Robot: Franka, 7 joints.
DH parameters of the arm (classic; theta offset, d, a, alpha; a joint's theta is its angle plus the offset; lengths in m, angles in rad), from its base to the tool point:
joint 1: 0 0.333 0 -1.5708
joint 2: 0 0 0 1.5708
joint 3: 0 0.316 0.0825 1.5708
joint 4: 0 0 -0.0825 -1.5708
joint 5: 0 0.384 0 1.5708
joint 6: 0 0 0.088 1.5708
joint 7: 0 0.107 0 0
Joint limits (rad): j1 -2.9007..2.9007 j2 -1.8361..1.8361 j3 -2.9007..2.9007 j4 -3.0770..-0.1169 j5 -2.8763..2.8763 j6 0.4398..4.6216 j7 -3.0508..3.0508
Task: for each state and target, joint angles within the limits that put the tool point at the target. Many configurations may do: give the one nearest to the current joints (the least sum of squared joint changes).
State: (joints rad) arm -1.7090 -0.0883 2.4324 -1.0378 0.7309 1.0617 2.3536
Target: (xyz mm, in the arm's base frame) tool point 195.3 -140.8 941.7
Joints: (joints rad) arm -1.9967 0.6253 2.2816 -0.9108 0.6840 0.7509 2.3536
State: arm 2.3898 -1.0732 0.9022 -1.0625 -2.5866 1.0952 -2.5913
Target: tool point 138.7 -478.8 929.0
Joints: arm 2.3512 -1.0198 0.9020 -1.0845 -2.5869 1.1269 -2.5913
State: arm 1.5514 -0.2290 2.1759 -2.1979 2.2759 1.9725 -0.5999
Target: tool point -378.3 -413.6 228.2
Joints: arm 1.5745 -0.4911 2.3129 -2.2298 2.2709 1.9873 -0.5999
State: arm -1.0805 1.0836 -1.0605 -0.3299 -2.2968 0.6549 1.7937
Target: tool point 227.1 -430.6 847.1
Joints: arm -1.0019 0.8864 -1.0882 -0.2283 -2.3107 0.6699 1.7937
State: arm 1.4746 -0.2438 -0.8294 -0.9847 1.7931 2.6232 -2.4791
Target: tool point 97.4 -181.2 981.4
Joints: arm 1.0726 -1.2369 -0.2090 -1.6902 1.9245 2.8397 -2.4791
